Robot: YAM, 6 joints.
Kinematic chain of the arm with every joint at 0, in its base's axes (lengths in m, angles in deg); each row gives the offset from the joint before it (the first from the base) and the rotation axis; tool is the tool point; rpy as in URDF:
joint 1: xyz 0 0 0.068 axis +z
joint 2: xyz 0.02 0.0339 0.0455 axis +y
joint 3: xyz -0.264 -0.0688 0 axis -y
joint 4: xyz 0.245 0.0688 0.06 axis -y
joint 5: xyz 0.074 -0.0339 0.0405 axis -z
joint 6: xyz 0.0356 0 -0.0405 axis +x
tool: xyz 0 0 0 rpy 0 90 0
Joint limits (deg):
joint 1: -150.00..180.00
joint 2: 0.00..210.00
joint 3: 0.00..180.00
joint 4: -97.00..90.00
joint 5: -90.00..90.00
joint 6: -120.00..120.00
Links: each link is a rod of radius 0.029 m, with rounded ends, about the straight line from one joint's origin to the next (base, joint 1, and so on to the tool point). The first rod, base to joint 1, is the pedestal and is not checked.
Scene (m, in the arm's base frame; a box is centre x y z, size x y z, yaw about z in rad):
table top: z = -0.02
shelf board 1: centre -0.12 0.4 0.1 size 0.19 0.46 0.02 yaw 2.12
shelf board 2: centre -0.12 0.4 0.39 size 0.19 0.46 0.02 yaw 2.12
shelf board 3: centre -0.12 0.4 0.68 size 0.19 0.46 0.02 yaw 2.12
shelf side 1: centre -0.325 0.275 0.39 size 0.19 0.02 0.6 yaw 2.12
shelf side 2: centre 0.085 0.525 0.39 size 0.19 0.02 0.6 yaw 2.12
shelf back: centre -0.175 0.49 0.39 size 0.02 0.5 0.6 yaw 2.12
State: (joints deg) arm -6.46 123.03 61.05 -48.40 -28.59 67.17
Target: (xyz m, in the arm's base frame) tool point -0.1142 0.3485 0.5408
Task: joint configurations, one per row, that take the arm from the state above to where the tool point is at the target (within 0.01 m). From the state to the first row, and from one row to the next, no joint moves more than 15 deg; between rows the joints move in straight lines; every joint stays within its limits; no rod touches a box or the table.
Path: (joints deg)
1: 8.20 117.21 72.79 -41.07 -28.87 67.19
2: 22.86 111.38 84.54 -33.74 -29.14 67.21
3: 37.52 105.56 96.28 -26.40 -29.42 67.23
4: 52.19 99.74 108.03 -19.07 -29.70 67.25
5: 65.41 99.72 111.98 -18.71 -30.59 67.23
6: 78.64 99.69 115.94 -18.36 -31.48 67.21
7: 91.87 99.67 119.90 -18.00 -32.37 67.19
8: 105.09 99.65 123.86 -17.64 -33.26 67.17

